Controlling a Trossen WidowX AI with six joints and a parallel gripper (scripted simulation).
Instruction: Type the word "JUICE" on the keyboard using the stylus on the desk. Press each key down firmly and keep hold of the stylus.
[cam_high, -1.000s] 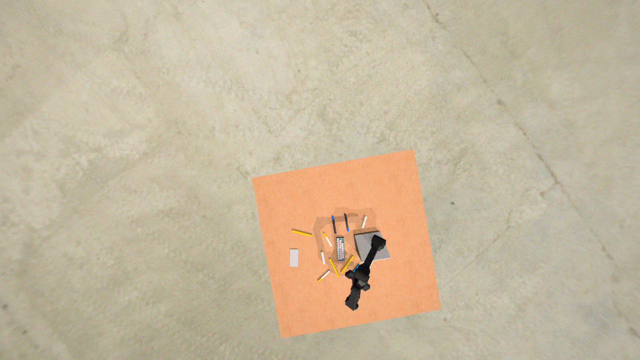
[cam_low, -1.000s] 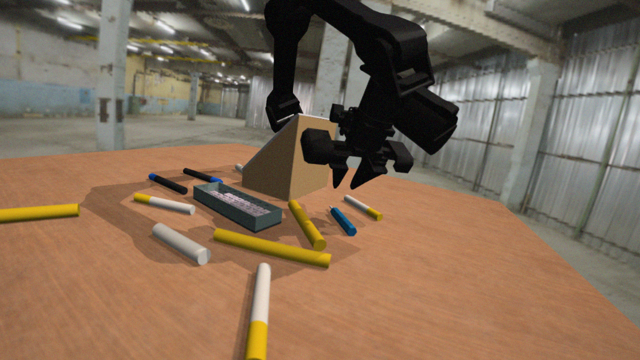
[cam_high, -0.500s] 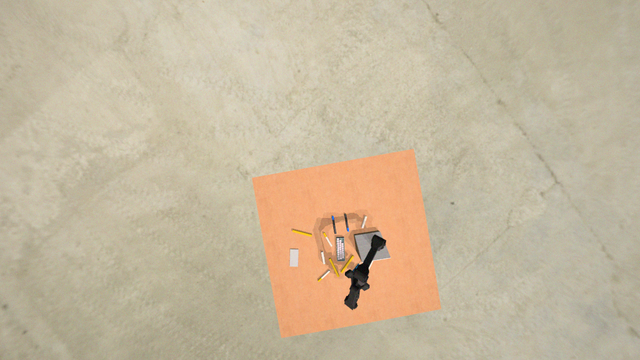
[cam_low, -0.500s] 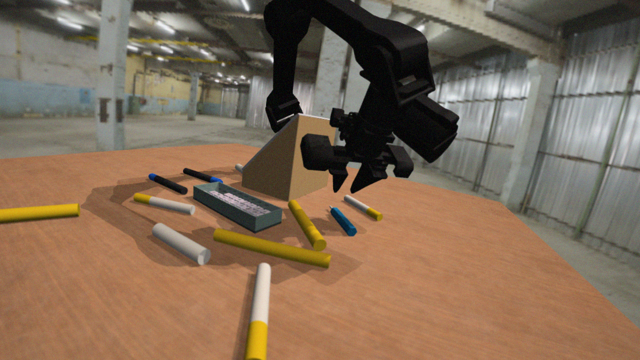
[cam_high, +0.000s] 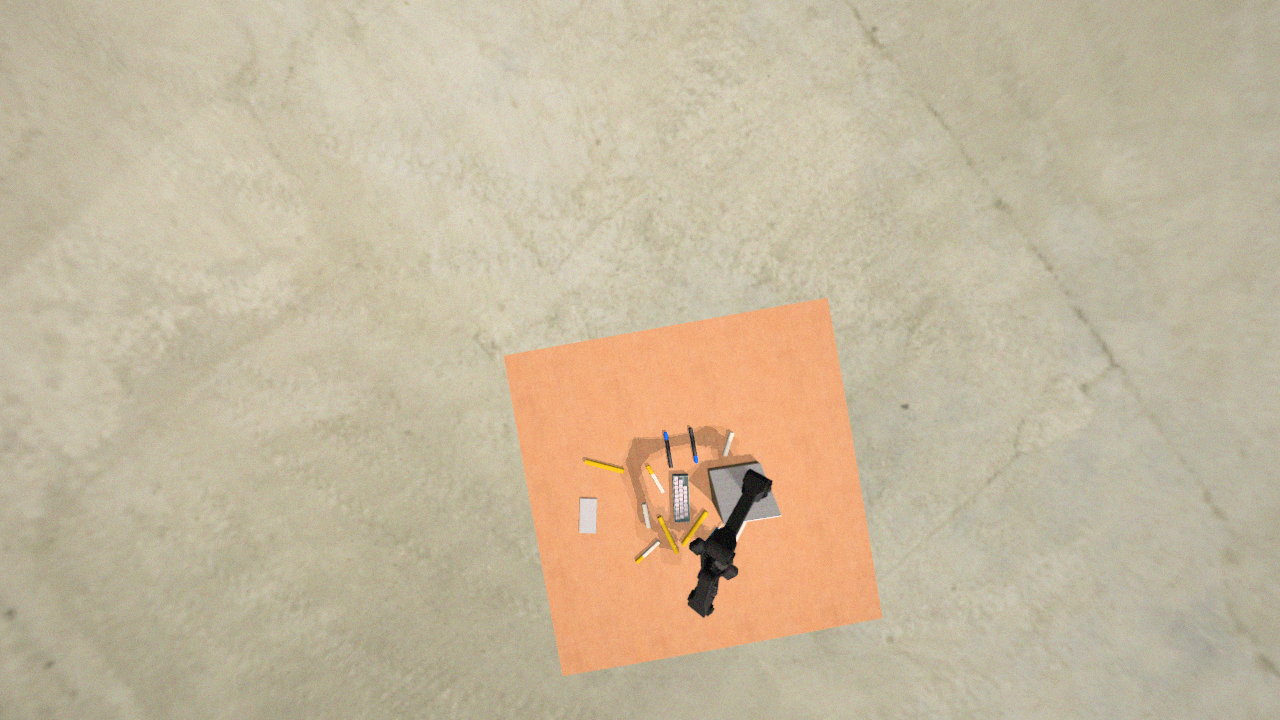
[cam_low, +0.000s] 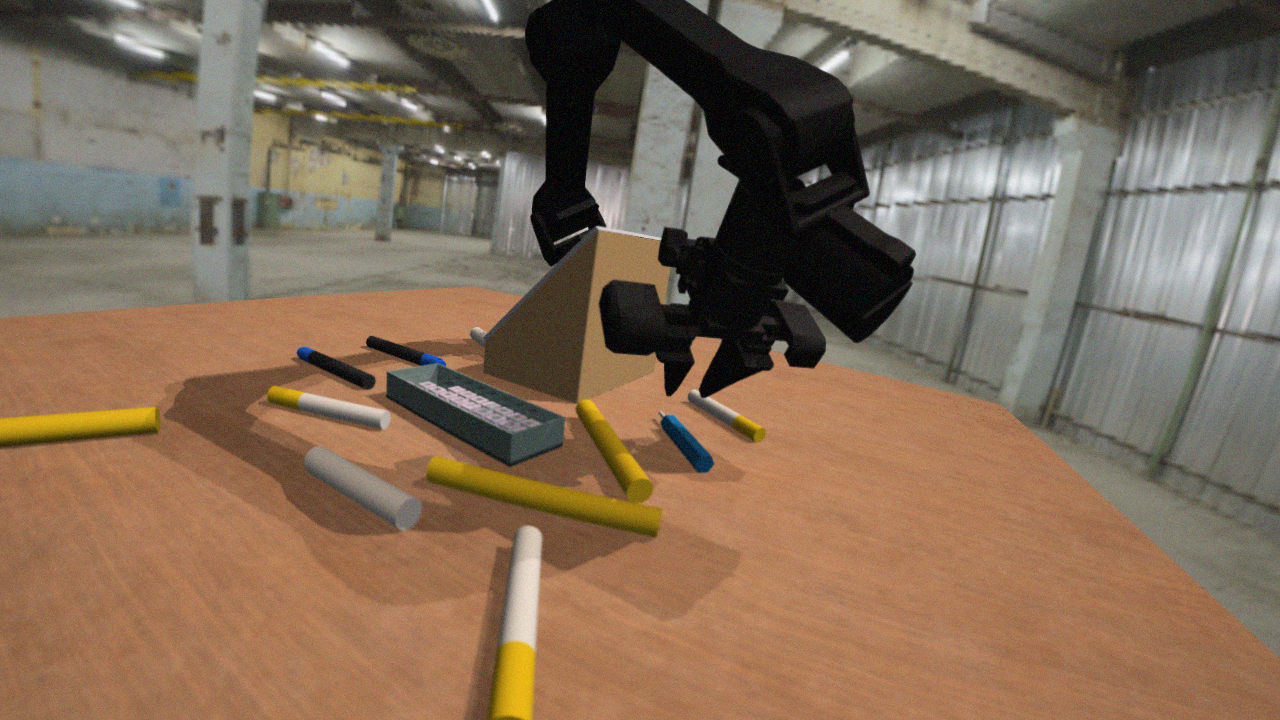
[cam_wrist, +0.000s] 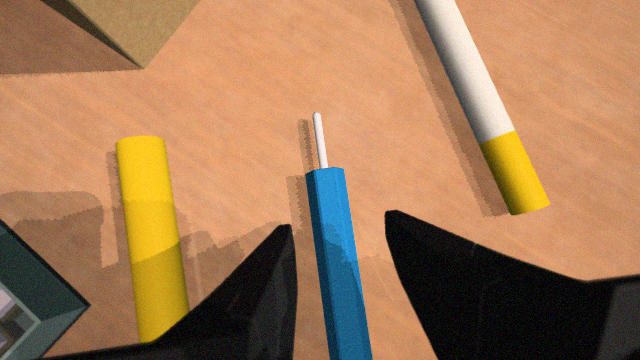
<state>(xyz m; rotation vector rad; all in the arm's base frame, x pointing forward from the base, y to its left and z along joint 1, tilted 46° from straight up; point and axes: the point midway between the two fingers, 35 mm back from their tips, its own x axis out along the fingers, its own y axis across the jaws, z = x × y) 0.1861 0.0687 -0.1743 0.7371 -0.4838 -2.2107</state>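
The blue stylus is 4 cm below my gripper tip, 1 cm to the right of it and 1 cm behind it. Round my gripper tip: yellow cylinder: 7 cm ahead, 5 cm to the right, 4 cm below.
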